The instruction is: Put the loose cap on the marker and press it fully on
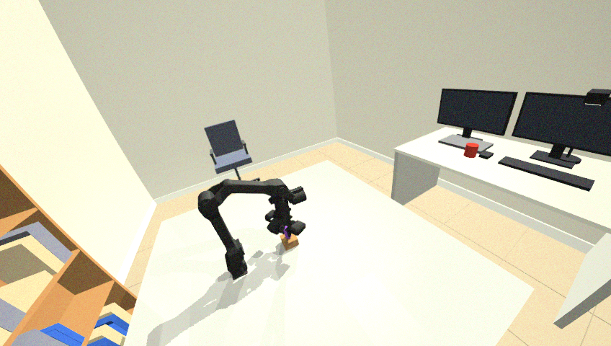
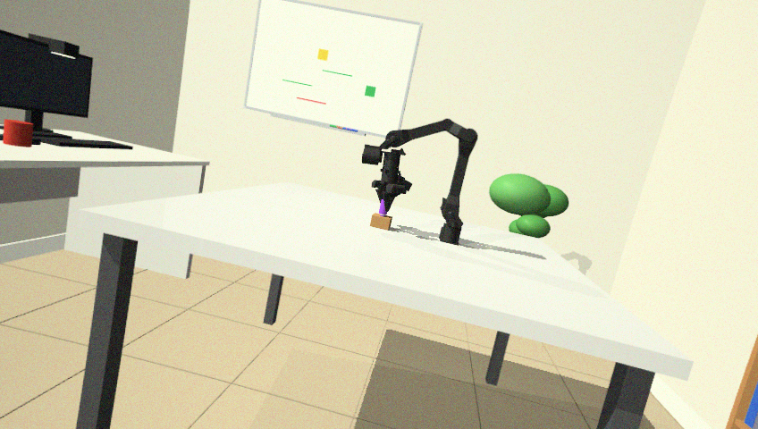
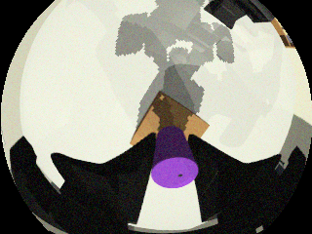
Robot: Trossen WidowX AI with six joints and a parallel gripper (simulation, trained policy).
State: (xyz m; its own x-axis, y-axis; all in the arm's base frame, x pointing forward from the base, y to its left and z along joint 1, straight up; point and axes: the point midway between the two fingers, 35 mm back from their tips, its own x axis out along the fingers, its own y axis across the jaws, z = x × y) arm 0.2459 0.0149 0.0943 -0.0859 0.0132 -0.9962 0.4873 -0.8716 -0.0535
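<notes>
My gripper tip is 1 cm below the purple marker and 1 cm short of it. From my gripper tip the other things lie so: purple cap (1 cm ahead, 1 cm above); then orange holder block (4 cm below, 1 cm ahead).
</notes>
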